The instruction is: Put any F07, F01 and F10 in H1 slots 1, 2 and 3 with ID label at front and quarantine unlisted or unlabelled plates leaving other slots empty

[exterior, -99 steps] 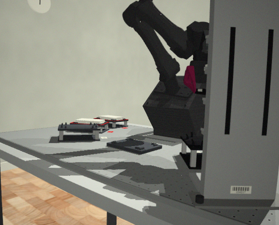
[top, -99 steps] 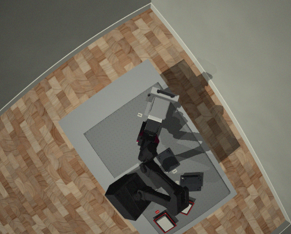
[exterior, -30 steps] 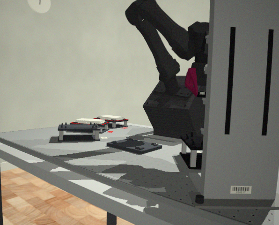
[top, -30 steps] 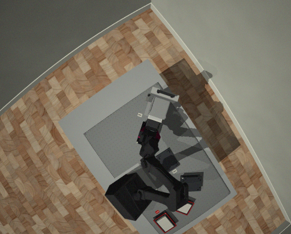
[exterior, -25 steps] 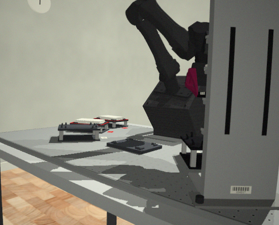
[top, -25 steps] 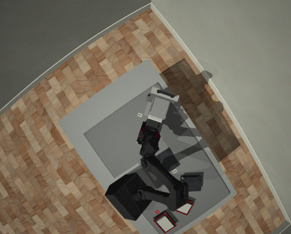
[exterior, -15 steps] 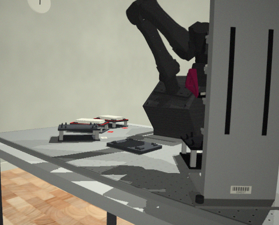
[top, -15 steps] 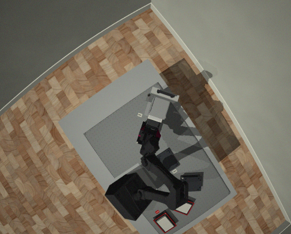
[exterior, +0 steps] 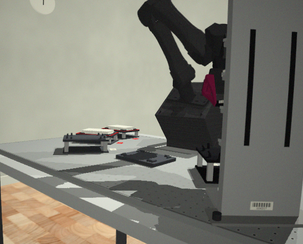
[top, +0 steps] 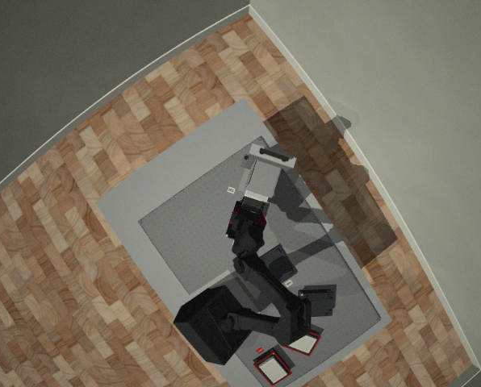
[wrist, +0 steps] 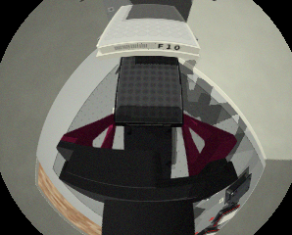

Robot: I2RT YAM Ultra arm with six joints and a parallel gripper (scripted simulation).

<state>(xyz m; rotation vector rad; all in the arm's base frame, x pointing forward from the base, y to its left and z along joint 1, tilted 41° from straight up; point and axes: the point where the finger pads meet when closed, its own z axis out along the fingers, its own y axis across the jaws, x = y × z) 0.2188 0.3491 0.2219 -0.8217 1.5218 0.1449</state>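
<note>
Now: the dark 96-well plate 40 mm to the left of my hand and 40 mm ahead of it. Round my hand: N6 deck label: 400 mm to the right, 200 mm below, 40 mm ahead; H1 deck label: 200 mm below, 110 mm to the left, 40 mm behind; grey hotel back wall: 140 mm to the left, 120 mm ahead.
</note>
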